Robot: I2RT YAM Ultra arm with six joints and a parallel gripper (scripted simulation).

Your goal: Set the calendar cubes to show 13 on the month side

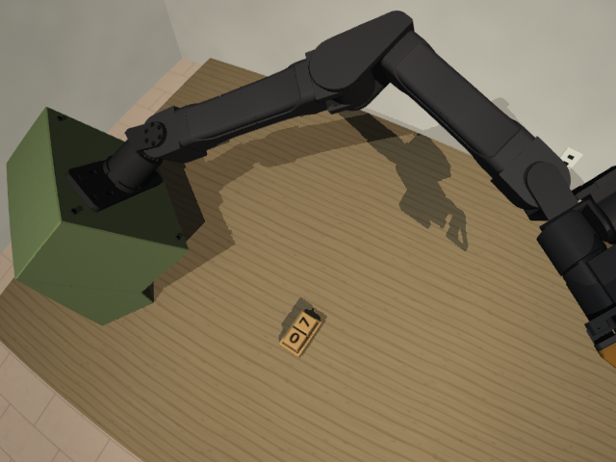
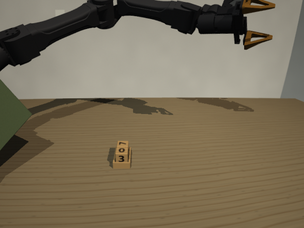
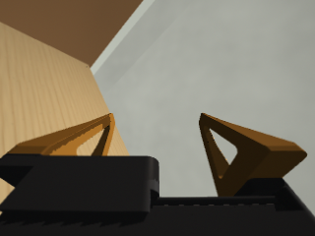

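The wooden cube lies 36 cm behind my hand, 34 cm below it and 15 cm to the right of it. From my hand the other things lie so: wooden tray: 36 cm below, 36 cm behind, 14 cm to the right.
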